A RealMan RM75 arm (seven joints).
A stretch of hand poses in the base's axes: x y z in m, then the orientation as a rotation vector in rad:
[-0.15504 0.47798 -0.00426 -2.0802 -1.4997 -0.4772]
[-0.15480 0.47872 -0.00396 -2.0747 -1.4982 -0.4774]
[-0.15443 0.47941 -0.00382 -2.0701 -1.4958 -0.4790]
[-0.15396 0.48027 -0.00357 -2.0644 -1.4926 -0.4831]
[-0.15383 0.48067 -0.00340 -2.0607 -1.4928 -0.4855]
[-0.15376 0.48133 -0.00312 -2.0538 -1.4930 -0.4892]
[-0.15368 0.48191 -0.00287 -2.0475 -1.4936 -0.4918]
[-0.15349 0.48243 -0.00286 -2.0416 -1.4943 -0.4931]
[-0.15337 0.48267 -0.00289 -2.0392 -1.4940 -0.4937]
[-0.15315 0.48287 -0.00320 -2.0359 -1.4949 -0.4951]
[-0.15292 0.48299 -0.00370 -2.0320 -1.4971 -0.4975]
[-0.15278 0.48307 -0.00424 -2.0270 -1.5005 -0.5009]
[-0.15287 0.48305 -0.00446 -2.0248 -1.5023 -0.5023]
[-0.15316 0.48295 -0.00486 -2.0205 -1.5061 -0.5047]
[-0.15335 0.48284 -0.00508 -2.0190 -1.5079 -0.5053]
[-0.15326 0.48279 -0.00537 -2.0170 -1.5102 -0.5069]
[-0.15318 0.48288 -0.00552 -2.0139 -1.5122 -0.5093]
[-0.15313 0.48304 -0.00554 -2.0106 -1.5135 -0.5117]
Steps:
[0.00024 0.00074 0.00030 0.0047 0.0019 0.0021]
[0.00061 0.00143 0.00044 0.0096 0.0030 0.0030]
[0.00108 0.00229 0.00069 0.0164 0.0032 0.0036]
[0.00121 0.00269 0.00086 0.0197 0.0024 0.0051]
[0.00128 0.00335 0.00114 0.0255 0.0014 0.0080]
[0.00136 0.00393 0.00139 0.0304 0.0009 0.0111]
[0.00155 0.00445 0.00140 0.0346 0.0011 0.0143]
[0.00167 0.00469 0.00137 0.0366 0.0014 0.0153]
[0.00189 0.00489 0.00106 0.0389 0.0008 0.0171]
[0.00212 0.00501 0.00056 0.0412 -0.0009 0.0197]
[0.00226 0.00509 0.00002 0.0440 -0.0036 0.0233]
[0.00217 0.00507 -0.00020 0.0451 -0.0048 0.0250]
[0.00188 0.00497 -0.00060 0.0469 -0.0072 0.0286]
[0.00169 0.00486 -0.00082 0.0472 -0.0081 0.0302]
[0.00178 0.00481 -0.00111 0.0479 -0.0098 0.0320]
[0.00186 0.00490 -0.00126 0.0497 -0.0116 0.0341]
[0.00191 0.00506 -0.00128 0.0520 -0.0131 0.0359]

